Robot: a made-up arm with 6 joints.
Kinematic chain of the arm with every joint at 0, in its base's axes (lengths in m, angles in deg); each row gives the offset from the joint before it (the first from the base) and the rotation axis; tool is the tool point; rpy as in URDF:
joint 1: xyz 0 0 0.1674 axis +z
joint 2: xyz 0 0 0 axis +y
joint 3: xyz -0.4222 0 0.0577 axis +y
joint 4: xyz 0.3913 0 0.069 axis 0.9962 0 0.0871
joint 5: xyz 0 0 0 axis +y
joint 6: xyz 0.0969 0 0.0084 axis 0.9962 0 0.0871
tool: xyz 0 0 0 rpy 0 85 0
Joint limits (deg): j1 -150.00..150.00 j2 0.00..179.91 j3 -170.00..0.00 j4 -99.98..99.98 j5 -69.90..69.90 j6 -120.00..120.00
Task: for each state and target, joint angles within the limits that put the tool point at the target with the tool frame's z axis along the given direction. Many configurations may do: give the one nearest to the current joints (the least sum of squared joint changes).
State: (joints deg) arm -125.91 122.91 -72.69 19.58 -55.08 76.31
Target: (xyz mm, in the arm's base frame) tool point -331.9 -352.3 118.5 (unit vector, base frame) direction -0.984 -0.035 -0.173
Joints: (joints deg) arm -124.10 120.73 -43.84 57.94 -69.82 76.31
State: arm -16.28 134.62 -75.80 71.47 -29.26 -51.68
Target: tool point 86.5 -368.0 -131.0 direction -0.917 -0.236 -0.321
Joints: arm -63.02 154.48 -51.79 99.88 -69.77 -51.68
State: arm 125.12 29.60 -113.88 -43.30 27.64 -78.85
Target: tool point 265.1 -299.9 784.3 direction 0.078 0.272 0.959
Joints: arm 128.27 9.47 -90.74 -65.98 14.57 -78.85
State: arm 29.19 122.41 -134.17 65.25 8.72 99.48
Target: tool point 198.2 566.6 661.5 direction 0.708 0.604 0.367
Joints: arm 75.70 100.01 -97.63 58.27 -39.12 99.48
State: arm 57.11 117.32 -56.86 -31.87 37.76 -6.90
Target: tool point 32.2 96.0 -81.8 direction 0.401 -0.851 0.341
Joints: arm 92.18 168.26 -29.96 -23.10 69.80 -6.90
